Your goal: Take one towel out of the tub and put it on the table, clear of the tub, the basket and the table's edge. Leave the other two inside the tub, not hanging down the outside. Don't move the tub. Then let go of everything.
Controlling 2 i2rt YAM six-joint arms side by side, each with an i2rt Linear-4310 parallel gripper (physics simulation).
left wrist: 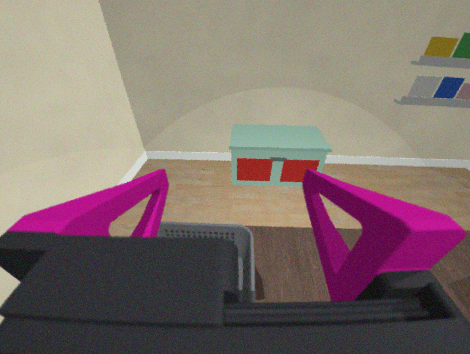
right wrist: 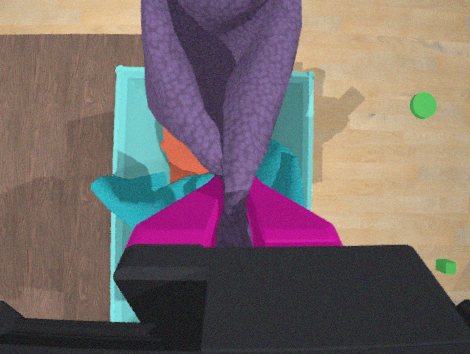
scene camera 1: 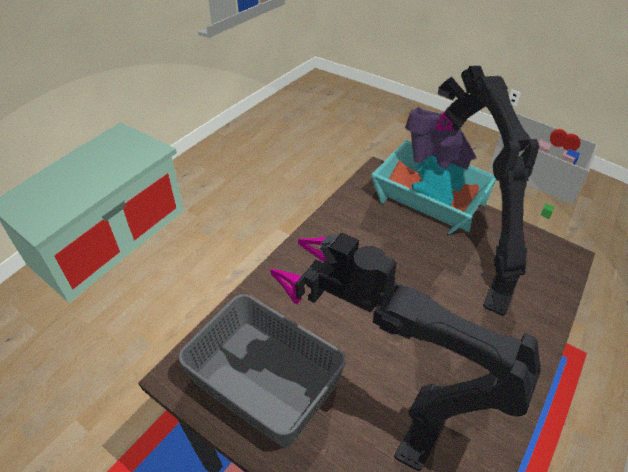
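Observation:
The purple towel (scene camera 1: 431, 137) (right wrist: 255, 100) hangs above the tub from my right gripper (scene camera 1: 444, 122) (right wrist: 234, 176), which is shut on it. The turquoise tub (scene camera 1: 423, 204) (right wrist: 122, 100) stands at the table's far end. In it lie the cyan towel (scene camera 1: 434, 187) (right wrist: 132, 195) and the orange towel (scene camera 1: 403, 175) (right wrist: 185, 155). The cyan towel rises under the purple one; in the right wrist view its corner reaches across the left rim. I cannot tell whether they touch. My left gripper (scene camera 1: 286, 256) (left wrist: 235, 176) is open and empty near the basket.
The grey basket (scene camera 1: 304, 334) (left wrist: 220, 228) stands at the near left end of the table (scene camera 1: 436, 274) (right wrist: 55, 90). My left arm extends over the middle of the table. A green cabinet (scene camera 1: 86, 177) (left wrist: 275, 137) and a grey bin (scene camera 1: 553, 177) stand on the floor.

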